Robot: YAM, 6 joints.
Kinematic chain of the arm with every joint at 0, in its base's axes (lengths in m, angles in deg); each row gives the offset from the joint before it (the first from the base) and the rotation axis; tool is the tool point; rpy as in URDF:
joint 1: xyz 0 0 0.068 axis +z
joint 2: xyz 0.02 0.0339 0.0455 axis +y
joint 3: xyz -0.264 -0.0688 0 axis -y
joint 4: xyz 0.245 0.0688 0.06 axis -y
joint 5: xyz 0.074 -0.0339 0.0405 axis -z
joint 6: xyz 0.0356 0 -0.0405 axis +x
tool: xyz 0 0 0 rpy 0 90 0
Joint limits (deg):
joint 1: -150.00..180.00
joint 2: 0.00..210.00
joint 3: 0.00..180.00
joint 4: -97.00..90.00
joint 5: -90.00..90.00
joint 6: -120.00..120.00
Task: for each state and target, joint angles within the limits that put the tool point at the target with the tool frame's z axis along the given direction. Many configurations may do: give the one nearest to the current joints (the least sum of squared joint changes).
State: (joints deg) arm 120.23 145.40 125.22 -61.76 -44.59 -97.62
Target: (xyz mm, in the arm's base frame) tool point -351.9 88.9 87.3 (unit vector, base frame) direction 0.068 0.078 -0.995
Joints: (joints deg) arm 166.34 121.81 74.01 -44.94 5.27 -97.62
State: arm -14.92 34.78 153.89 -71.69 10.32 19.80
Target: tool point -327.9 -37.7 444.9 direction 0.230 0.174 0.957
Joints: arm 7.44 0.12 103.15 -27.70 -8.21 19.80
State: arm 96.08 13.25 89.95 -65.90 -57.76 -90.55
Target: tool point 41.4 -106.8 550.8 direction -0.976 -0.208 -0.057
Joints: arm 127.46 49.73 136.93 -94.77 -64.37 -90.55
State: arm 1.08 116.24 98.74 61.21 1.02 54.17
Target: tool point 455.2 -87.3 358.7 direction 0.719 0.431 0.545
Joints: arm -13.44 117.41 90.28 69.43 -35.90 54.17
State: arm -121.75 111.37 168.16 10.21 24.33 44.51
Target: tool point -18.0 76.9 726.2 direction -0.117 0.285 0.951
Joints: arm -78.29 89.33 179.95 17.04 3.25 44.51
